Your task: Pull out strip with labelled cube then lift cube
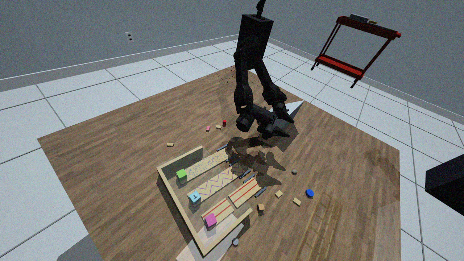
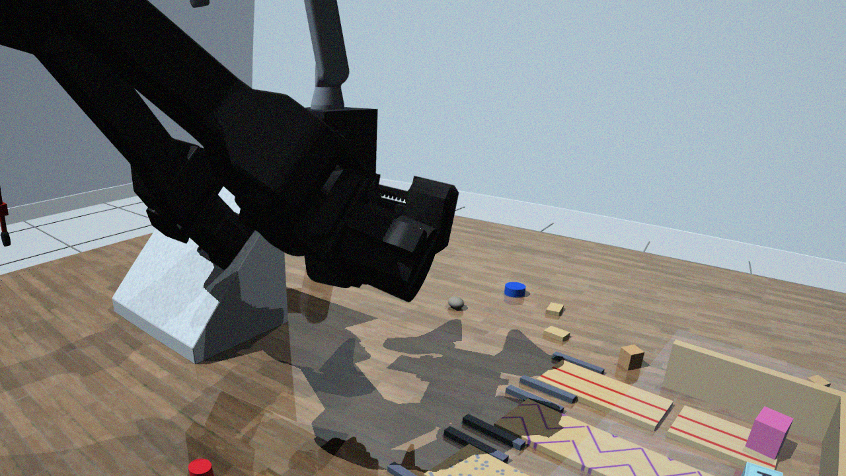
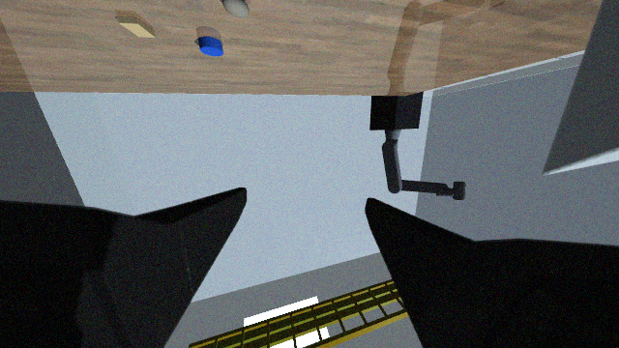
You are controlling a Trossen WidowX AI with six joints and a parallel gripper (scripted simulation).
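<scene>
The red-lined strip is 270 mm ahead of my gripper tip, 170 mm below it and 30 mm to the left of it. From my gripper tip the other things lie so: blue cylinder (210 mm to the left, 170 mm below, 60 mm ahead); then grey pebble (170 mm below, 120 mm to the left, 20 mm ahead); then red cylinder (300 mm to the right, 160 mm below, 90 mm ahead).
</scene>
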